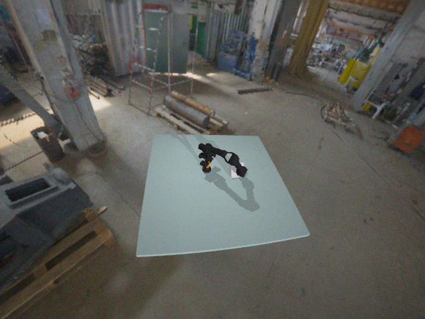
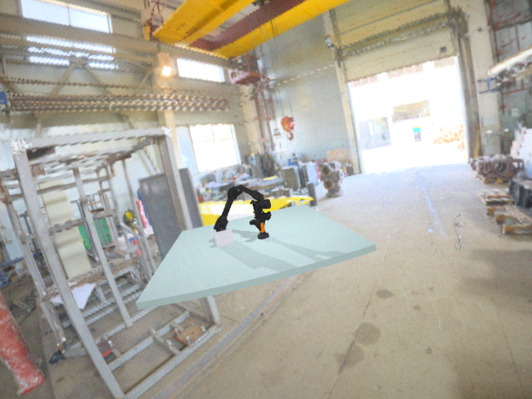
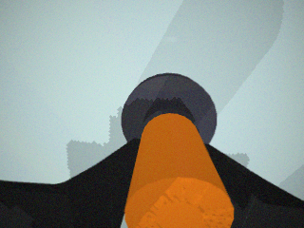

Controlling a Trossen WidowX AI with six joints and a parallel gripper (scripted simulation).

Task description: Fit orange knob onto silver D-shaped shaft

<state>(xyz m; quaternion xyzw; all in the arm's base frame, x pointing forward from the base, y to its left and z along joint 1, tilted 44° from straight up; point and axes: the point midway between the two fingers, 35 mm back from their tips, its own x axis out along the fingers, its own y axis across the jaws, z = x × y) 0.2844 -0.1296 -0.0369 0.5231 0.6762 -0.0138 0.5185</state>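
My gripper tip is now 30 mm below the orange knob. From my gripper tip the other things lie so: dark round pedestal (30 mm below).
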